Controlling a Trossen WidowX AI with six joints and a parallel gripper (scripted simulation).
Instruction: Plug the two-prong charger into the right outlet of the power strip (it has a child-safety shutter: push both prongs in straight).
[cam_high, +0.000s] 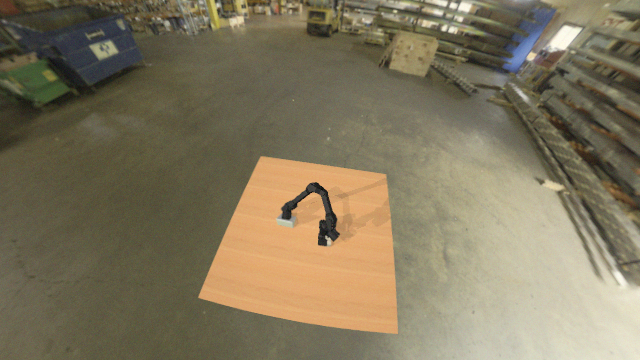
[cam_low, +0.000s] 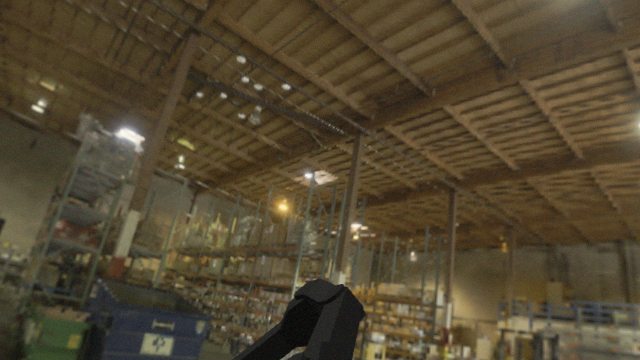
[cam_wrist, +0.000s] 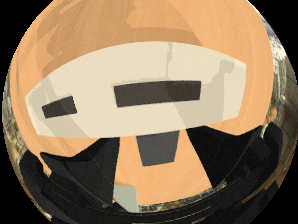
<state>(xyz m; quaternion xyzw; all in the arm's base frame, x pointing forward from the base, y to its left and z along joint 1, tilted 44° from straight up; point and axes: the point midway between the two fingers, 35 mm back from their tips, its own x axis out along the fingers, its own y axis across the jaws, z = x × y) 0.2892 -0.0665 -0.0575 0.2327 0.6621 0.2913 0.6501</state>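
Right now the two-prong charger is 20 mm ahead of my gripper tip and 10 mm above it.
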